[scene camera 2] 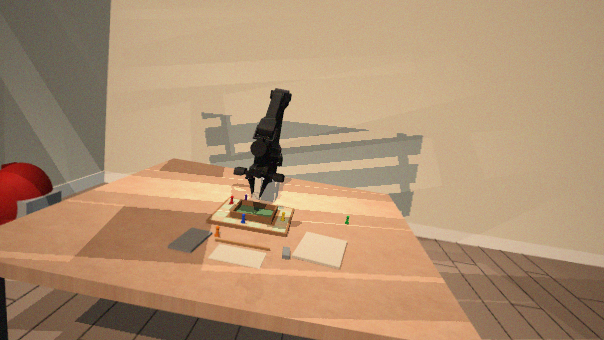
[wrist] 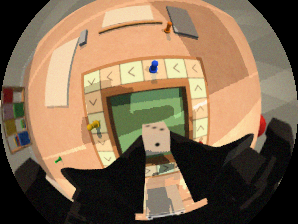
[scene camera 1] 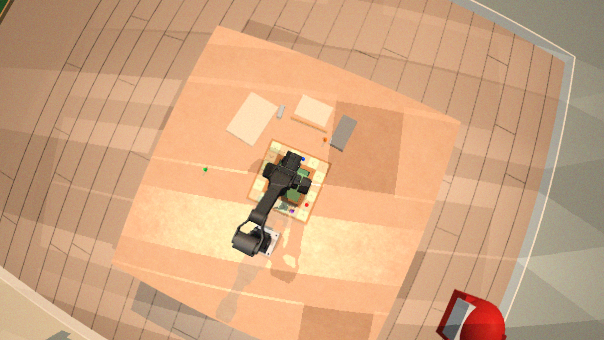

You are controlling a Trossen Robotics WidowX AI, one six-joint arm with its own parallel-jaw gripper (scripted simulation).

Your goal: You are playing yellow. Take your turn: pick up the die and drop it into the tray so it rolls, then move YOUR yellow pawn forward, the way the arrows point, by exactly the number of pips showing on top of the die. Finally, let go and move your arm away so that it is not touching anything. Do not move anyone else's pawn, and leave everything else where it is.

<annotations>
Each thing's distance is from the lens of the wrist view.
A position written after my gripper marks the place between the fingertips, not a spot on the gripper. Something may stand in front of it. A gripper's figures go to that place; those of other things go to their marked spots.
my gripper (wrist: 155,136): 10 cm
white die (wrist: 156,137): 8 cm
green tray (wrist: 130,112): 16 cm
The marked spots on the green tray and the white die are 10 cm apart.
</annotations>
